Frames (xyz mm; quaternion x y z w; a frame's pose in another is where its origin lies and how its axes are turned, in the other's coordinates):
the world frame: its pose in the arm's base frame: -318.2 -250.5 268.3 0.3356 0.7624 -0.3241 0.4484
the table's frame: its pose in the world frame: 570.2 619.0 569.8 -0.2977 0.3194 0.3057 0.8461
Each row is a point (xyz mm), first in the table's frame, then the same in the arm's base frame.
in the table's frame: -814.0 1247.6 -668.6
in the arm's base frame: 784.3 -384.8 942.3
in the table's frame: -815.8 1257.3 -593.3
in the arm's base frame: 844.8 -383.4 896.5
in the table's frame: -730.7 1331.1 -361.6
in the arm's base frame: 1031.5 -278.4 753.3
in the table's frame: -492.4 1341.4 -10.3
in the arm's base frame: 1217.7 -67.1 435.5
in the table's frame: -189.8 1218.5 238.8
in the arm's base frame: 1227.4 143.8 83.2
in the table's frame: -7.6 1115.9 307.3
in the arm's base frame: 1156.9 259.5 -90.2
